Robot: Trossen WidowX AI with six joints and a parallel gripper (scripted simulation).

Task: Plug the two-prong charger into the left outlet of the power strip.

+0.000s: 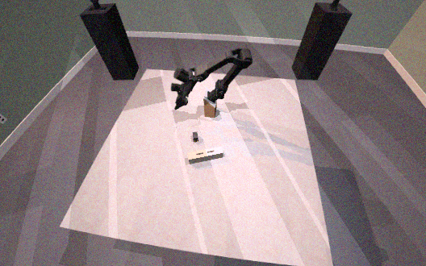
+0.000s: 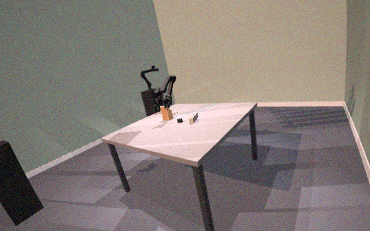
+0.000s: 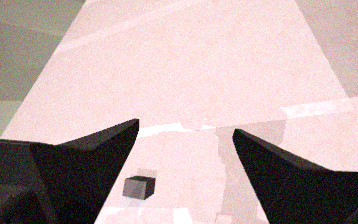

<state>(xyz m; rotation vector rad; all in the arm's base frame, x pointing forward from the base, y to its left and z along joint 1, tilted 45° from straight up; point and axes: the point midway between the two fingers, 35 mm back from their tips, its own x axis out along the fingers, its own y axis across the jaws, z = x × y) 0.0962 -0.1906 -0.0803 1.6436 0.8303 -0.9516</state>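
The two-prong charger lies 13 cm ahead of my gripper tip, 12 cm to the left of it and 16 cm below it.
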